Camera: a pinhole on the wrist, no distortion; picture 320 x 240 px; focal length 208.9 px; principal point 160.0 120.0 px. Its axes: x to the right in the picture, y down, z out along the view. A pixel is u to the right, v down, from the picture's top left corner.
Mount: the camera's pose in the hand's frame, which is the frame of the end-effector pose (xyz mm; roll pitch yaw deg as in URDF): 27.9 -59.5 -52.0 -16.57 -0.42 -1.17
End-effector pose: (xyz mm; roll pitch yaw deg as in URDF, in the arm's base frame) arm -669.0 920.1 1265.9 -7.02 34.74 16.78
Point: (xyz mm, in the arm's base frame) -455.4 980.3 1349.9
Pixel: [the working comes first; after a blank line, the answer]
In the camera's frame: 107.7 -37.4 244.2

252 88
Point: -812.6 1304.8 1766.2
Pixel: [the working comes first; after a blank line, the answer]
In the camera's frame: -339.5 251.9 594.2

41 209
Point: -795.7 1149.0 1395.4
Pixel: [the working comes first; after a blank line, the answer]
In the camera's frame: -152.1 243.3 238.0

outside the picture
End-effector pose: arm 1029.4 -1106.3 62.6 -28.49 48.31 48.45
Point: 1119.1 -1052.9 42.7
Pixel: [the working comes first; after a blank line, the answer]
In the camera's frame: 53.7 -22.3 87.4

288 67
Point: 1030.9 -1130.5 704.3
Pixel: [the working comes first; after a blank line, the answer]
In the camera's frame: -512.2 -274.2 347.7

outside the picture
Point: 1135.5 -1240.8 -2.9
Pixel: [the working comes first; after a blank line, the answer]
In the camera's frame: 1.4 -30.0 -99.3

behind the camera
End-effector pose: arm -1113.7 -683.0 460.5 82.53 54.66 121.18
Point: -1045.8 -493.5 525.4
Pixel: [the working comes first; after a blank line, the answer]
In the camera's frame: -9.4 107.2 267.0

153 204
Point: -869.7 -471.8 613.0
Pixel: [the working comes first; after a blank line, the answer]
In the camera's frame: -121.1 31.0 411.5

99 136
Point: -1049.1 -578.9 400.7
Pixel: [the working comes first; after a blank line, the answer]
In the camera's frame: 53.1 8.7 170.8

225 131
